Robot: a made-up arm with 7 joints.
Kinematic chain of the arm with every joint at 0, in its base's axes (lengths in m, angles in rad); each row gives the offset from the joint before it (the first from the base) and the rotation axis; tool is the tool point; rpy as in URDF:
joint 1: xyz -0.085 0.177 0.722 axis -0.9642 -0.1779 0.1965
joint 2: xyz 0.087 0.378 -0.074 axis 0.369 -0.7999 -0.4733
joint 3: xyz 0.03 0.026 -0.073 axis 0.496 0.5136 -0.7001
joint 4: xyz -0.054 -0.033 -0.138 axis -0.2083 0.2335 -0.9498
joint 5: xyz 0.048 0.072 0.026 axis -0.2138 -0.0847 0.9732
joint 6: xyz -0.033 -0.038 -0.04 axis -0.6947 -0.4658 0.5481
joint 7: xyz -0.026 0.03 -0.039 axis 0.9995 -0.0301 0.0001
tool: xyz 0.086 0 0.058 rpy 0 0 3.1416
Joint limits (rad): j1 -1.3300..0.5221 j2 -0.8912..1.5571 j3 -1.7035..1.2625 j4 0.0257..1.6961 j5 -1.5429..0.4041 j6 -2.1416..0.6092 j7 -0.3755..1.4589
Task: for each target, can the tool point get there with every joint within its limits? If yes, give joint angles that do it. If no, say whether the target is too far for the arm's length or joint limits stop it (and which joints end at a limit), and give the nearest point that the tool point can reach.
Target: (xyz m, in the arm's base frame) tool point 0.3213 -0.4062 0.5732
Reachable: no: joint limits stop it (at a limit: joint 1, joint 2, joint 3, joint 4, joint 5, joint 7) | nearest point 0.1997 0.0970 0.8220 | short by 0.574 m
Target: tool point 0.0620 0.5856 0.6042
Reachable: yes | joints -0.5514 -0.1025 -0.2210 1.3650 -1.0185 -0.1465 0.0186
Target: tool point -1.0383 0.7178 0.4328
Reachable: no: too far | nearest point -0.2903 0.5612 0.4791 | short by 0.766 m
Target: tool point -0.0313 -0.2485 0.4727
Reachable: no: joint limits stop it (at a limit: joint 1, joint 2, joint 4, joint 5, joint 6, joint 7) | nearest point -0.0388 0.1923 0.4315 | short by 0.443 m
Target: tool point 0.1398 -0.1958 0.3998
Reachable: no: joint limits stop it (at a limit: joint 1, joint 2, joint 4, joint 5, joint 6, joint 7) | nearest point 0.0281 0.2017 0.4142 | short by 0.413 m
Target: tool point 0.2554 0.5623 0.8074
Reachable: yes | joints -0.8454 0.6370 -0.4546 0.4090 -1.0186 0.3281 -0.1451
